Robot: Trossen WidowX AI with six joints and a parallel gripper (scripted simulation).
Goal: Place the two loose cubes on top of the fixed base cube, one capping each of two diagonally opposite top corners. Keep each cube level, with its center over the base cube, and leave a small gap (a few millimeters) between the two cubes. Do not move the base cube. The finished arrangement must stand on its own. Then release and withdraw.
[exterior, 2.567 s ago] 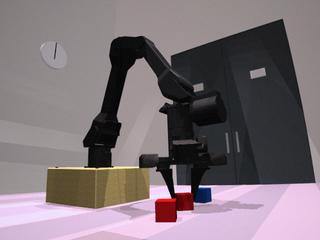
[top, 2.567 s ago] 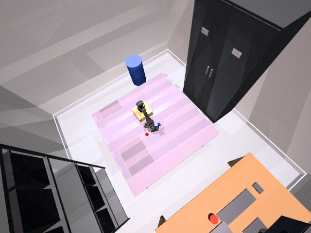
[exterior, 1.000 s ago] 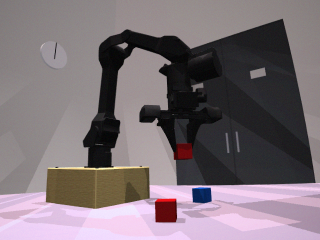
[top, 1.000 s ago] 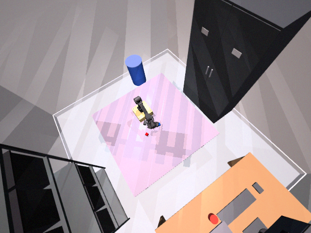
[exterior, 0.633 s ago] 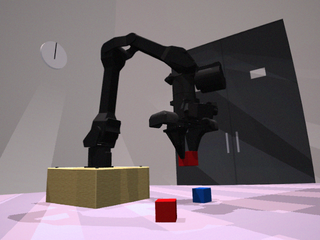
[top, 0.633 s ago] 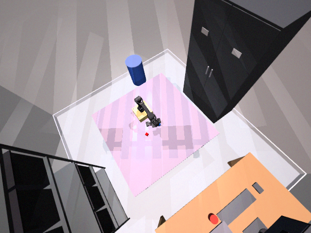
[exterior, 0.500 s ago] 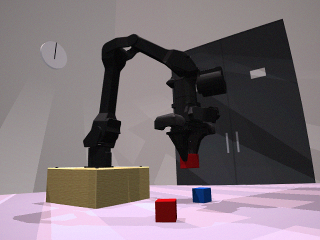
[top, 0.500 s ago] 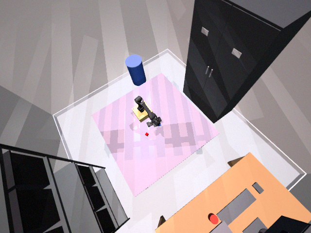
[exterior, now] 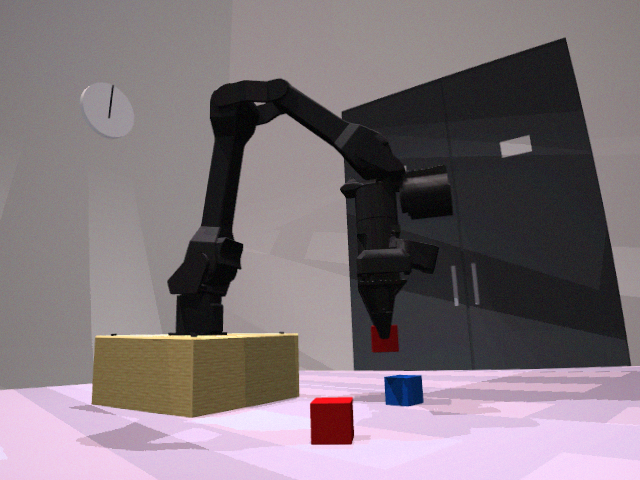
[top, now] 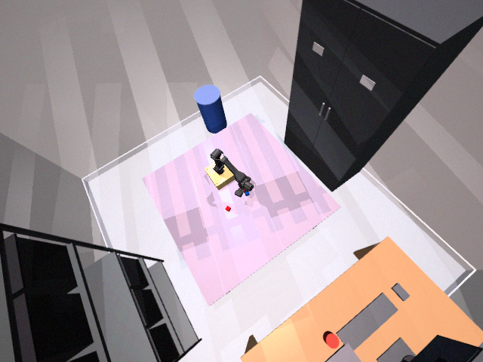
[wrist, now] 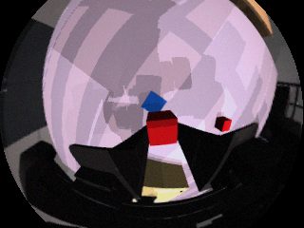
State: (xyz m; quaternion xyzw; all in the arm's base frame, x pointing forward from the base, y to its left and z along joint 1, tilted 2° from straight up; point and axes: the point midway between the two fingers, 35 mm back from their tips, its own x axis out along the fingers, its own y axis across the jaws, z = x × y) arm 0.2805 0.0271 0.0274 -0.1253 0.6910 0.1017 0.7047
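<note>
Now: the blue base cube 70 mm below my gripper tip, 20 mm ahead of it and 10 mm to the left of it.
</note>
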